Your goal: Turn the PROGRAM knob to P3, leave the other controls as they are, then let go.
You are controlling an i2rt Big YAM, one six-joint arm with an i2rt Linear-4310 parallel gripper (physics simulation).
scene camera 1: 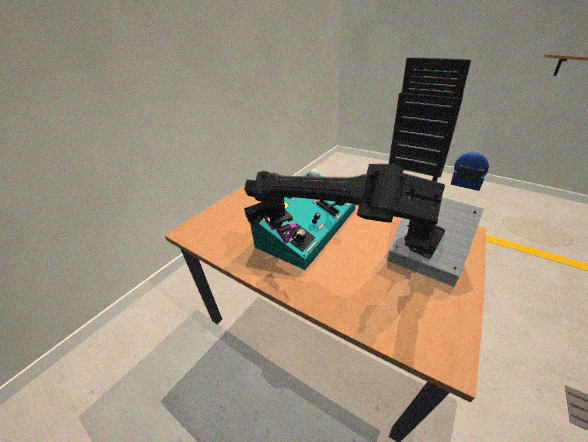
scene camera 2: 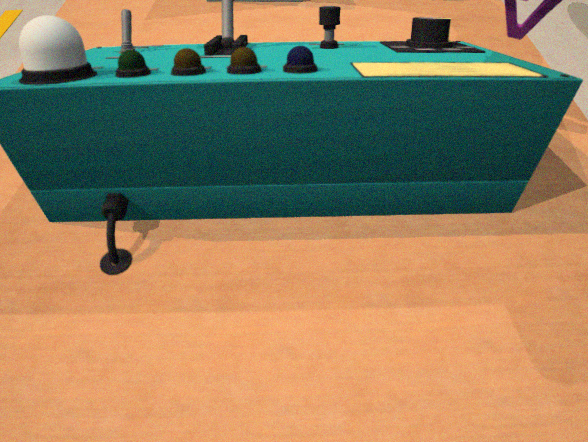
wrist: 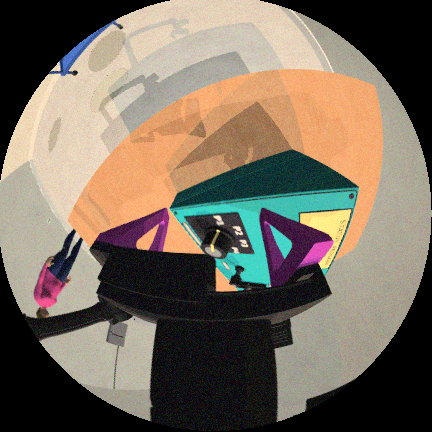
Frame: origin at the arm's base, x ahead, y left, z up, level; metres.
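Seen in the pictures: gripper, fingertip midpoint: [scene camera 1: 280,236] [scene camera 2: 517,17] [wrist: 213,212]; arm's base, origin of the base link: [scene camera 1: 426,239].
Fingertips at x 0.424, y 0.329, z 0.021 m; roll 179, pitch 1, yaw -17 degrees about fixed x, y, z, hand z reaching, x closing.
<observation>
Pixels of each thing's top centre, then the offset from my fingertips to it. "pt": a spot on its surface instead. Level surfaces: height alone.
- black PROGRAM knob, middle of its top: [scene camera 2: 433,13] [wrist: 215,255] [scene camera 1: 300,229] dy -0.087, dx -0.024, dz -0.013 m
- short black-capped lever, middle of its top: [scene camera 2: 330,7] [wrist: 238,285] dy -0.205, dx -0.006, dz -0.006 m
- grey lever, surface spot: [scene camera 2: 227,22] pt dy -0.325, dx +0.000, dz -0.026 m
- metal toggle, middle of its top: [scene camera 2: 122,14] dy -0.445, dx +0.016, dz -0.012 m
- white dome, surface spot: [scene camera 2: 52,45] pt dy -0.419, dx +0.193, dz +0.048 m
- yellow label, surface spot: [scene camera 2: 447,69] pt dy -0.097, dx +0.140, dz +0.013 m
- black cable, surface spot: [scene camera 2: 111,232] pt dy -0.395, dx +0.256, dz -0.110 m
- wooden table, its level: dz -0.141 m
The black PROGRAM knob [scene camera 1: 300,235] [scene camera 2: 431,33] [wrist: 216,244] stands on a dark plate at one end of the teal control box [scene camera 1: 281,251] [scene camera 2: 280,140] [wrist: 270,175]. In the wrist view its yellow pointer line points toward the P1 label. P2 and P3 are printed to the right of it, and a further label is partly hidden. My gripper [scene camera 1: 279,231] [wrist: 213,212] is open, with the knob seen between its two purple fingers in the wrist view. Nothing is between the fingers. In scene camera 2 a purple finger tip hangs above and right of the knob, apart from it.
The box also bears a short black-capped lever [scene camera 2: 329,27] [wrist: 239,275], a grey lever [scene camera 2: 227,22], a metal toggle [scene camera 2: 126,30], coloured lamps, a white dome [scene camera 2: 52,45] and a yellow label [scene camera 2: 447,69] [wrist: 327,230]. A black cable [scene camera 2: 111,232] leaves its back. The box sits on the wooden table [scene camera 1: 350,300].
</observation>
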